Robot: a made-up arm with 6 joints. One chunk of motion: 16 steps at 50 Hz.
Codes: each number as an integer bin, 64 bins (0 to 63) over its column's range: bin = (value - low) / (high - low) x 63, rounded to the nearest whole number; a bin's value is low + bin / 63 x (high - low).
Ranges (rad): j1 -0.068..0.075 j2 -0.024..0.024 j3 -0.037..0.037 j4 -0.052..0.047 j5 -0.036..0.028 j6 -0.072..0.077
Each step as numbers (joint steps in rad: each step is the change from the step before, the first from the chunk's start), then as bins.
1 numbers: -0.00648 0.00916 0.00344 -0.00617 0.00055 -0.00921
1 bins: 27 44 34 29 36 27
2 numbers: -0.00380 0.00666 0.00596 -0.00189 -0.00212 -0.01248
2 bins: 28 40 37 32 33 25
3 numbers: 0.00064 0.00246 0.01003 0.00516 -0.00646 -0.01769
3 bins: 30 35 40 36 29 23
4 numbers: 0.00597 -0.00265 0.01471 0.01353 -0.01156 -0.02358
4 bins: 33 28 44 42 24 20
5 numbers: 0.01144 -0.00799 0.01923 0.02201 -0.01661 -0.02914
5 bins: 35 21 48 47 19 18
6 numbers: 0.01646 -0.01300 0.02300 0.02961 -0.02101 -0.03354
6 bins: 37 14 51 52 15 16
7 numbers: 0.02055 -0.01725 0.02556 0.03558 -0.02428 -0.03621
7 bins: 39 9 53 56 12 15
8 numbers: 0.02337 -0.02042 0.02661 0.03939 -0.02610 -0.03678
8 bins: 40 5 54 58 10 15
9 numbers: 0.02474 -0.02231 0.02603 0.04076 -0.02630 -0.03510
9 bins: 41 2 54 59 10 16
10 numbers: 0.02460 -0.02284 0.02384 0.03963 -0.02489 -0.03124
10 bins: 41 2 52 58 11 17
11 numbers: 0.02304 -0.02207 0.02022 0.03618 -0.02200 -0.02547
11 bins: 40 3 49 56 14 20
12 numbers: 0.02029 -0.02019 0.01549 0.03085 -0.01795 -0.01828
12 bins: 39 5 45 53 18 23
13 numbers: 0.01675 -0.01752 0.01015 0.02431 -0.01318 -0.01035
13 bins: 37 9 40 49 22 26
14 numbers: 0.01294 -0.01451 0.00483 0.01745 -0.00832 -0.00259
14 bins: 36 12 36 44 27 29
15 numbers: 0.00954 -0.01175 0.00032 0.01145 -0.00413 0.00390
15 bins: 34 16 32 40 31 32
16 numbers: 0.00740 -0.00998 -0.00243 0.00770 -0.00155 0.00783
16 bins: 33 18 29 38 34 34
